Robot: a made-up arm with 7 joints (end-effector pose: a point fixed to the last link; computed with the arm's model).
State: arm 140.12 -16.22 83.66 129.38 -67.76 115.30 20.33
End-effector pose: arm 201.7 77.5 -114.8 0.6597 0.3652 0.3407 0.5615
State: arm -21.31 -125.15 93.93 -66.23 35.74 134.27 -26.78
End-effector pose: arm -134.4 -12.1 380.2 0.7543 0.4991 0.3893 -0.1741
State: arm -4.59 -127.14 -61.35 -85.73 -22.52 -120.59 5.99
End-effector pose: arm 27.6 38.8 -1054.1 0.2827 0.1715 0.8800 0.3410
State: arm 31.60 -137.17 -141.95 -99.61 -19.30 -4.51 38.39
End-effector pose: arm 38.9 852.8 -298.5 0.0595 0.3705 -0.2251 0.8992
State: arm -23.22 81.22 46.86 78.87 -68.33 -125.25 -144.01
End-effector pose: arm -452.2 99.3 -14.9 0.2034 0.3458 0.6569 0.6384
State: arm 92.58 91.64 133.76 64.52 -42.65 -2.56 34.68
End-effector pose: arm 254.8 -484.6 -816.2 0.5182 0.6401 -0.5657 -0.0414
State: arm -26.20 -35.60 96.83 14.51 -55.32 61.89 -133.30
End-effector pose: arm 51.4 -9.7 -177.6 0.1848 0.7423 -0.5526 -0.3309
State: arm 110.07 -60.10 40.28 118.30 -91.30 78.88 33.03
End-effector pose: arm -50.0 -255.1 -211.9 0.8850 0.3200 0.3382 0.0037
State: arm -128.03 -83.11 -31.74 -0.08 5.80 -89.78 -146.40
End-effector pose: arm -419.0 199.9 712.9 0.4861 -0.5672 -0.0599 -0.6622
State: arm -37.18 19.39 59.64 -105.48 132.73 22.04 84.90
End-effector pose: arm -18.8 361.0 313.3 0.1092 -0.4135 0.5627 0.7074
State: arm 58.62 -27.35 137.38 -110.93 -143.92 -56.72 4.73
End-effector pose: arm -346.8 709.8 465.2 0.2552 -0.8510 -0.2948 0.3518
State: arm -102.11 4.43 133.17 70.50 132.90 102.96 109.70
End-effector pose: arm -261.0 74.1 -238.1 0.1220 0.1599 -0.7730 -0.6017
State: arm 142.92 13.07 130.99 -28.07 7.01 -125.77 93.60
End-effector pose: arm -515.9 -120.9 -495.2 0.3527 0.5370 -0.2296 -0.7311
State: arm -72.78 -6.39 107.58 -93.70 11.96 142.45 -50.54
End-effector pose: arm 327.4 183.6 419.7 0.3660 -0.2996 0.0386 -0.8802
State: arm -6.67 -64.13 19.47 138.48 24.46 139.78 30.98
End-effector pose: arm -496.5 169.5 499.1 0.6342 -0.3962 -0.5189 -0.4142
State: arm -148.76 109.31 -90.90 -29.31 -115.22 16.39 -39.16
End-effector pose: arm 65.3 -88.9 336.3 0.2392 0.2824 -0.7669 -0.5243
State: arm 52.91 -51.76 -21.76 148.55 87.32 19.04 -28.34
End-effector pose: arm 196.1 -84.8 -129.2 0.1562 0.7428 -0.3812 0.5278
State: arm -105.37 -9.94 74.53 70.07 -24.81 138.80 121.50
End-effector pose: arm 363.0 -19.3 479.5 0.2996 0.4838 -0.3109 0.7613
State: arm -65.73 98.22 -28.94 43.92 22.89 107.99 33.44
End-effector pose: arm -137.5 318.6 128.2 0.1394 0.9489 -0.2620 0.1076
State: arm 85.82 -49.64 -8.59 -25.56 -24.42 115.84 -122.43
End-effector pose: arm -42.7 -72.7 -138.5 0.5067 -0.2577 -0.2834 -0.7724
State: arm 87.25 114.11 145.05 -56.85 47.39 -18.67 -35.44
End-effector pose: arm -154.7 -296.5 -1107.5 0.2609 0.2075 0.8066 0.4881
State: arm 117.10 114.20 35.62 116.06 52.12 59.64 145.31
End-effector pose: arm 324.0 368.9 -155.5 0.0204 0.5514 -0.1331 0.8233
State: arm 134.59 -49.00 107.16 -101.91 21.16 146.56 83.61
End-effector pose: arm -129.8 651.7 -292.8 0.4673 -0.2529 0.4762 0.7007
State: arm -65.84 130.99 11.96 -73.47 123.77 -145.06 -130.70
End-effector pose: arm -329.9 741.1 198.3 0.3751 0.0920 -0.1220 -0.9143
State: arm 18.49 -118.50 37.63 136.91 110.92 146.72 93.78
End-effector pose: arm -515.5 109.9 592.8 0.5144 -0.1394 -0.6764 0.5084
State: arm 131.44 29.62 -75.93 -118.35 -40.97 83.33 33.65
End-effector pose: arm 474.9 88.4 -72.9 0.2659 -0.5026 -0.8043 -0.1727
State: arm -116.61 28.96 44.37 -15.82 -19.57 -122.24 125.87
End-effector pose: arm 595.8 287.4 911.3 0.2481 -0.8147 0.1392 -0.5053
